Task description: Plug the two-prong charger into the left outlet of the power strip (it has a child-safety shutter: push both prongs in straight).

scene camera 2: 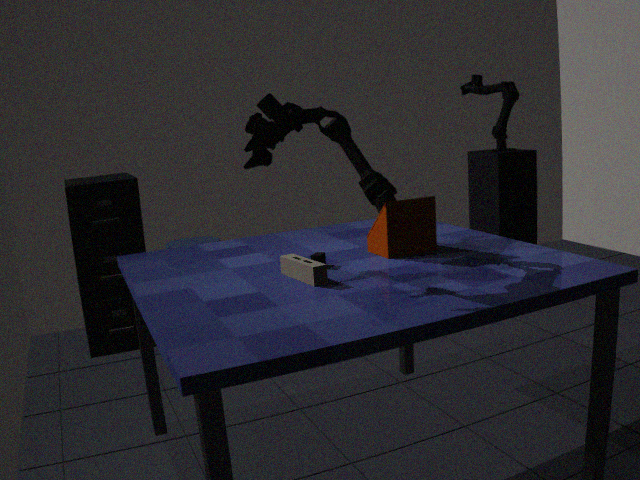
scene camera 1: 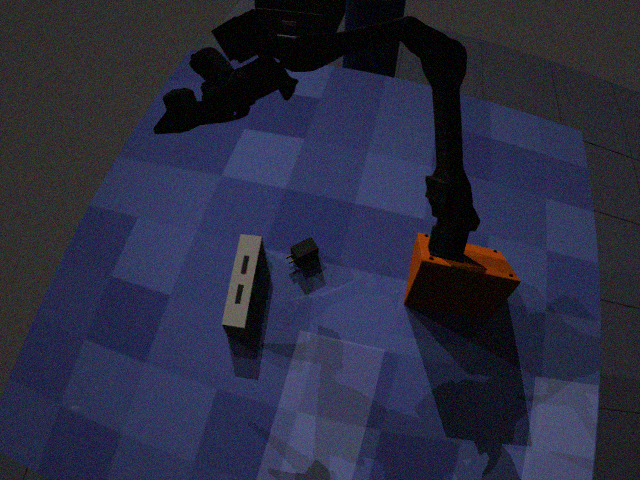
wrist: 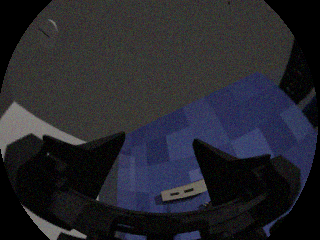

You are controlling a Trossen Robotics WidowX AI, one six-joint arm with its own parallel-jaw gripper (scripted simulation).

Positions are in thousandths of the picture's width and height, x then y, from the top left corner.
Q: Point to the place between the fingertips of my gripper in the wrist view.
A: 498, 581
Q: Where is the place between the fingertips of my gripper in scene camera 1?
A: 270, 266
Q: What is my gripper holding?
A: Nothing.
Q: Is my gripper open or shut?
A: Open.
